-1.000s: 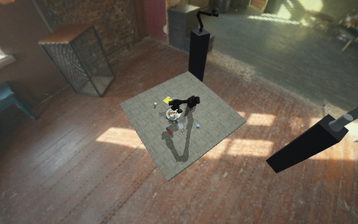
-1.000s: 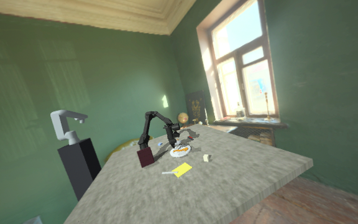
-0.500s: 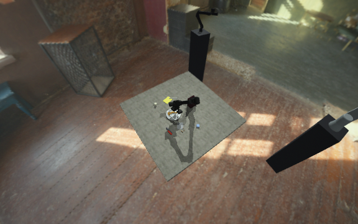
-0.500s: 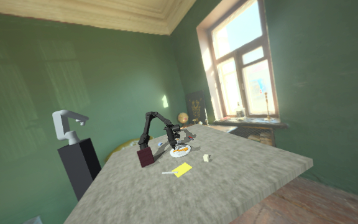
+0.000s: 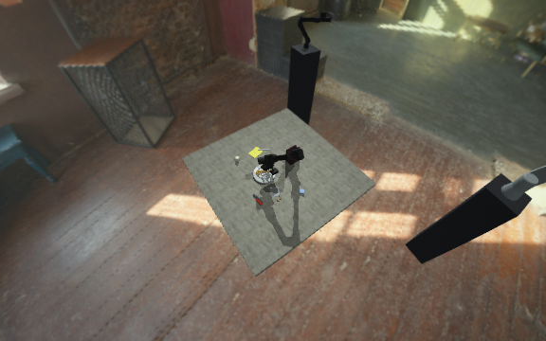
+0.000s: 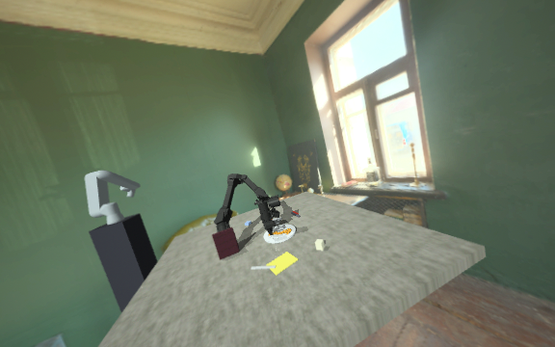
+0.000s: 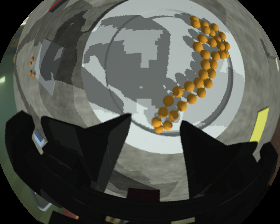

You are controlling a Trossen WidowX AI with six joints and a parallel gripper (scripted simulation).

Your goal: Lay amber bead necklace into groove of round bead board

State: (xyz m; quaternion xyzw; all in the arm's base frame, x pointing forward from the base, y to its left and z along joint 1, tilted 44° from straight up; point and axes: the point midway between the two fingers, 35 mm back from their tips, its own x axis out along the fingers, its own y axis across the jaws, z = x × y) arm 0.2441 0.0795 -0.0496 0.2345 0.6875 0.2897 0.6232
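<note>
Now: gripper tip 5 cm short of the board, 1 cm to the left of it and 1 cm above it. The rest, counted from my gripper tip: grey square: 6 cm ahead, 19 cm to the left, 1 cm below; then white stick: 8 cm behind, 27 cm to the right, 1 cm below; then yellow card: 28 cm to the right, 1 cm below.
</note>
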